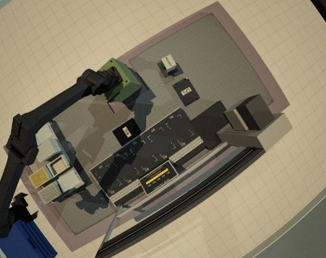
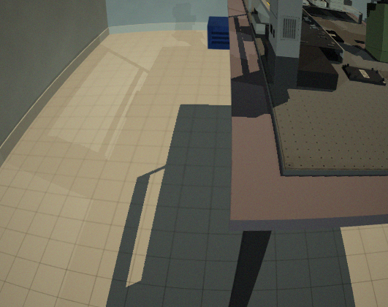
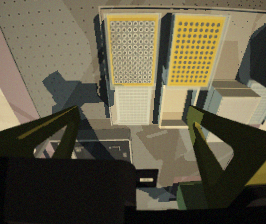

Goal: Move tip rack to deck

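Right now the yellow tip rack is 190 mm below my hand. The rest, counted from my hand: shelf 240 mm below, 160 mm behind, 60 mm to the left; then pale sealed block 220 mm behind, 170 mm below, 130 mm to the left; then tan reservoir 230 mm below, 130 mm to the left, 110 mm behind.
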